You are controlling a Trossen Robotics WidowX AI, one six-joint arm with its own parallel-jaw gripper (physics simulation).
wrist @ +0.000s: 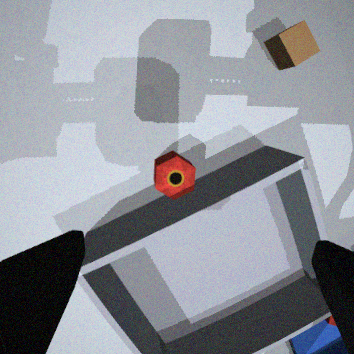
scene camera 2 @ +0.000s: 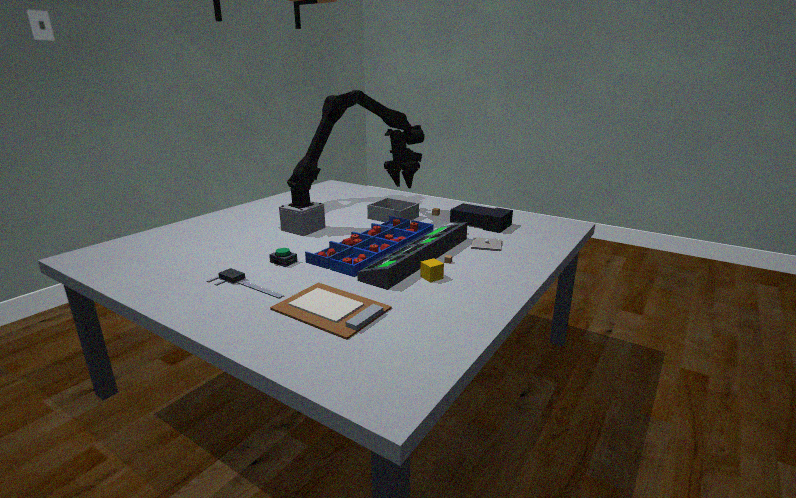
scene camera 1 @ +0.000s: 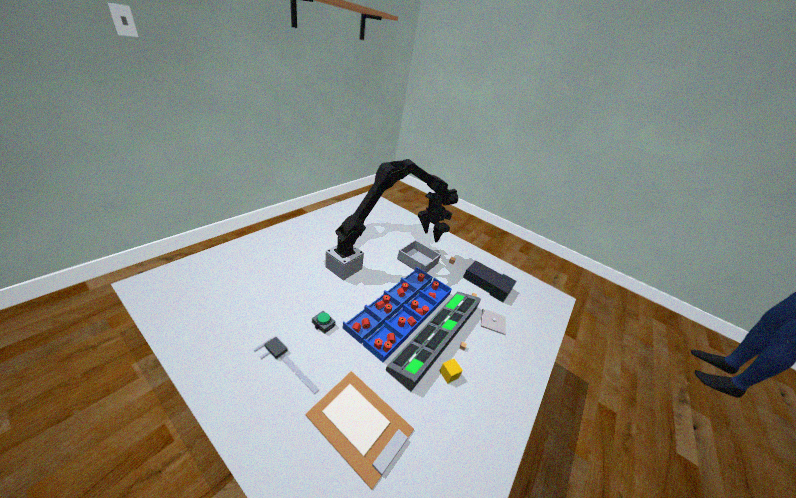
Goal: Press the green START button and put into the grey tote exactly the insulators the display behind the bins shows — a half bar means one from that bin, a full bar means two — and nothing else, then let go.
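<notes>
My gripper (scene camera 1: 431, 233) (scene camera 2: 403, 184) (wrist: 201, 248) is open high above the grey tote (scene camera 1: 410, 262) (scene camera 2: 390, 215) (wrist: 240, 176). A red insulator (wrist: 175, 187) is apart from the fingers; in the wrist view it overlaps the outer side of the tote's upper wall. Whether it is in the air or on the table is unclear. The tote's visible floor shows no insulator. The blue bins (scene camera 1: 351, 332) (scene camera 2: 328, 264) (wrist: 315, 340) hold red insulators. The display (scene camera 1: 405, 380) (scene camera 2: 375, 279) behind them shows three green bars, the far one larger in scene camera 1. The green START button (scene camera 1: 323, 318) (scene camera 2: 282, 251) stands left of the bins.
A black box (scene camera 1: 489, 280) (scene camera 2: 481, 217) and a small tan cube (scene camera 1: 452, 259) (scene camera 2: 435, 211) (wrist: 300, 42) are near the tote. A yellow cube (scene camera 1: 450, 370) (scene camera 2: 432, 270) stands beside the display. A clipboard (scene camera 1: 328, 421) (scene camera 2: 293, 312) and a caliper (scene camera 1: 276, 347) (scene camera 2: 231, 275) lie at the front.
</notes>
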